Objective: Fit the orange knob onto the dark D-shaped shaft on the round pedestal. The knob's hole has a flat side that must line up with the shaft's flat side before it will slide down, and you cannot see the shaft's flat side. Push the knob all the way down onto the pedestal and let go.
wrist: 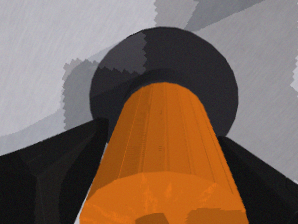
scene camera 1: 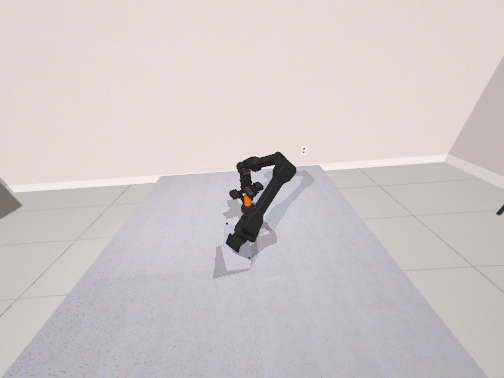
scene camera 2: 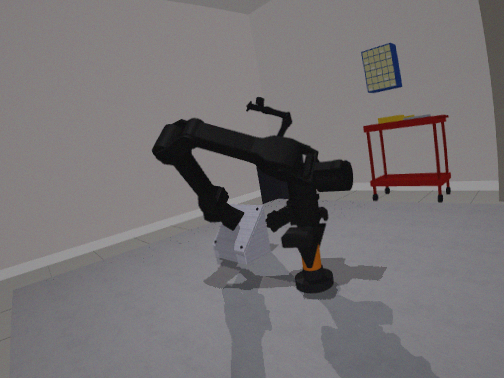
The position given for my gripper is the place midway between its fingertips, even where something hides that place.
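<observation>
My gripper [scene camera 2: 312,262] is visible, in the wrist view [wrist: 162,136] too. An orange knob [wrist: 164,154] is also visible.
</observation>
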